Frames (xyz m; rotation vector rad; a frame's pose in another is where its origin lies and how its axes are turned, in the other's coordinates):
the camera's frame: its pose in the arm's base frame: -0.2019 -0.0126 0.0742 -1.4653 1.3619 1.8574
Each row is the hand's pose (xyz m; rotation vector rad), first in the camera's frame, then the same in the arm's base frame.
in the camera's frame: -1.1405 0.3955 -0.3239 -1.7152 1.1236 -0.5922
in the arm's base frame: 0.0648 -0.1920 1.2820 2.1486 0.6956 -0.9741
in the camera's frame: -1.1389 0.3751 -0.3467 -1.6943 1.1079 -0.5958
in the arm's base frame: 0.0917 -0.2031 1.2723 2.1652 0.6817 -0.9943
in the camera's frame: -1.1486 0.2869 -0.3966 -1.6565 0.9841 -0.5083
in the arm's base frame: 0.1895 -0.2052 1.2441 2.1308 0.5985 -1.1620
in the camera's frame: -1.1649 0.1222 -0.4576 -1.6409 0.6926 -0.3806
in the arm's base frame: 0.3553 -0.1817 1.1888 2.0013 0.5344 -1.5093
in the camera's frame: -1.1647 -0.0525 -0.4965 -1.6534 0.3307 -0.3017
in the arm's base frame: 0.5119 -0.1387 1.1136 1.8015 0.5659 -1.8927
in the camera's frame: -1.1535 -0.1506 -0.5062 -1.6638 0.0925 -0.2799
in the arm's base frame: 0.5898 -0.1066 1.0611 1.6513 0.6272 -2.1232
